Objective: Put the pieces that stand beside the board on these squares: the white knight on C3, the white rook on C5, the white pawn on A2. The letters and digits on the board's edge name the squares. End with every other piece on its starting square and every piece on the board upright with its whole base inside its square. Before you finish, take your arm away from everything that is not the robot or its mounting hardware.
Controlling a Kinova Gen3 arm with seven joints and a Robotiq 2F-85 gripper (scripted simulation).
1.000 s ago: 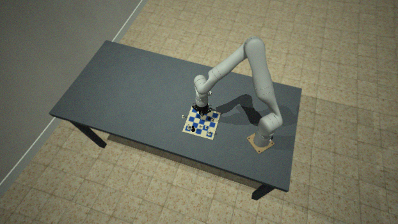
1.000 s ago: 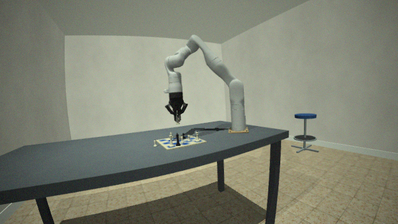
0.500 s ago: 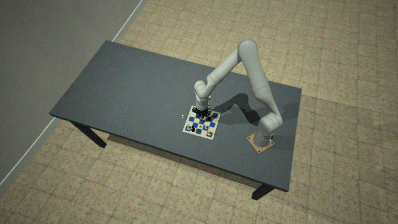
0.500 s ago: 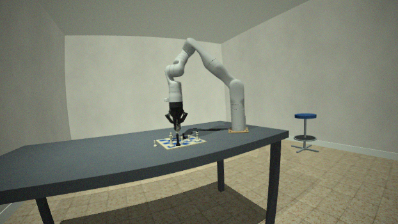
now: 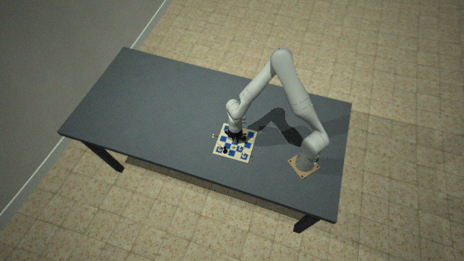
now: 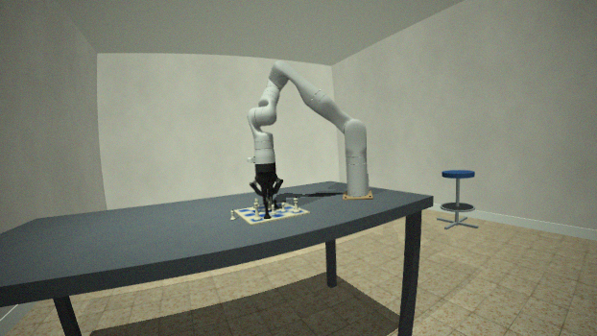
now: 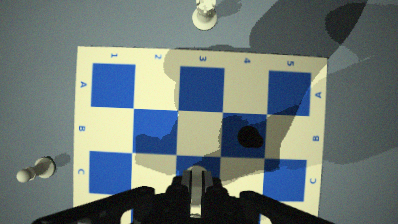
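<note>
Now: hand 40 mm above the chessboard. Also, from my hand: white king 80 mm ahead, 70 mm to the left, 10 mm below; then black pawn 50 mm behind, 30 mm to the right, 20 mm below; then white rook 140 mm to the right, 30 mm below, 20 mm behind.
</note>
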